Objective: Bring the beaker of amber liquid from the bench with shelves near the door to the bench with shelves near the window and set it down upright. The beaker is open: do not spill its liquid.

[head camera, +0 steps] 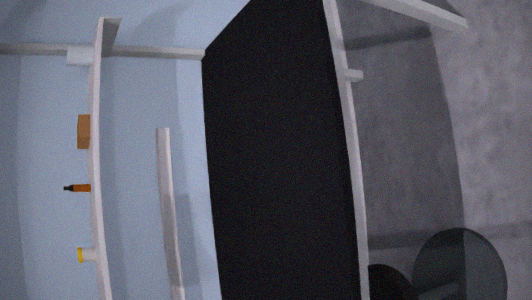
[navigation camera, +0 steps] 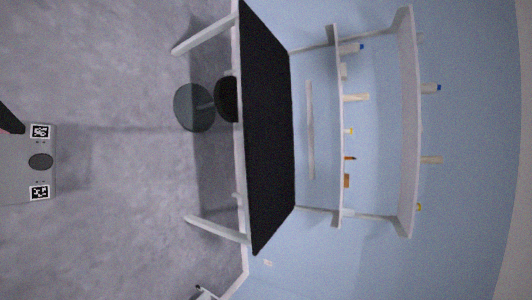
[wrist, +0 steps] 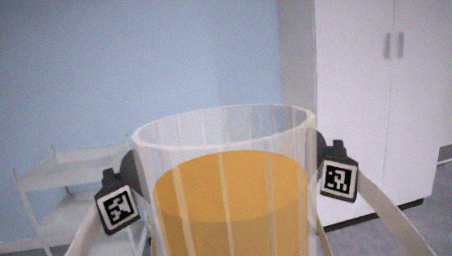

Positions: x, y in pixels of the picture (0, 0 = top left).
Scene:
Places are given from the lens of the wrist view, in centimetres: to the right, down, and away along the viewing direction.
gripper [wrist: 224, 157]: 0, 2, 18
beaker of amber liquid [wrist: 248, 172]: 1, 1, 6
tall white cupboard [wrist: 370, 80]: 76, -25, 118
The marked spots on the tall white cupboard and the beaker of amber liquid are 137 cm apart.

